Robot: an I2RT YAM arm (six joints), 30 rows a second.
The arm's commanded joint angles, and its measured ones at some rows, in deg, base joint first. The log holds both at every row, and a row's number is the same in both.
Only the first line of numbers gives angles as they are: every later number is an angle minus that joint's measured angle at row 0.
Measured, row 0:
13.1, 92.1, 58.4, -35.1, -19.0, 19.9
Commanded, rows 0 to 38:
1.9, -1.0, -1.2, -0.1, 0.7, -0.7
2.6, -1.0, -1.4, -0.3, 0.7, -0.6
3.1, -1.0, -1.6, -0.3, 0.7, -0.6
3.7, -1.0, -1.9, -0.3, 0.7, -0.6
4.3, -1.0, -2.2, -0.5, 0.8, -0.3
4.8, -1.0, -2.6, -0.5, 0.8, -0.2
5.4, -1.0, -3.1, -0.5, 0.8, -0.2
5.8, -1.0, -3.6, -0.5, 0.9, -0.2
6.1, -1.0, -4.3, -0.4, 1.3, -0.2
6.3, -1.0, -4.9, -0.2, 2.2, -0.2
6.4, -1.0, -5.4, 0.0, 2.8, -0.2
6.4, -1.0, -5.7, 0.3, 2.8, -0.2
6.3, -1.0, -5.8, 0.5, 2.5, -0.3
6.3, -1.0, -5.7, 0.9, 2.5, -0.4
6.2, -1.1, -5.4, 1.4, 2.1, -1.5
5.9, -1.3, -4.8, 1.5, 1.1, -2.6
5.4, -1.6, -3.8, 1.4, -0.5, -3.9
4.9, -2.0, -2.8, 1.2, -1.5, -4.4
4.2, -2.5, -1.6, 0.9, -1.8, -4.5
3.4, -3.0, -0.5, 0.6, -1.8, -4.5
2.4, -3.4, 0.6, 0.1, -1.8, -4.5
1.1, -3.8, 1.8, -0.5, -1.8, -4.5
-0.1, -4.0, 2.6, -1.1, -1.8, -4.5
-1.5, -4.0, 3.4, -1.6, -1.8, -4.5
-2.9, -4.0, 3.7, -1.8, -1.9, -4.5
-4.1, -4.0, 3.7, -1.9, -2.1, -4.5
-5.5, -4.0, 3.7, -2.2, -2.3, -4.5
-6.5, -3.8, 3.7, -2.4, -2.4, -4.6
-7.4, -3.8, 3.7, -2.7, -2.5, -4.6
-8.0, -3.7, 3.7, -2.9, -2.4, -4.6
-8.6, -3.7, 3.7, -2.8, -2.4, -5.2
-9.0, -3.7, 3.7, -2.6, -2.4, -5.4
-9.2, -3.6, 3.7, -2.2, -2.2, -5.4
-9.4, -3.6, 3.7, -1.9, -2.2, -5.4
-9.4, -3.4, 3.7, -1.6, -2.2, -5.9
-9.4, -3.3, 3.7, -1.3, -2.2, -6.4
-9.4, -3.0, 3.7, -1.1, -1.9, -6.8
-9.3, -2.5, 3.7, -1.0, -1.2, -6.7
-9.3, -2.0, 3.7, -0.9, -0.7, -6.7
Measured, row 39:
-8.7, -3.3, 3.4, -1.1, -1.6, -5.1
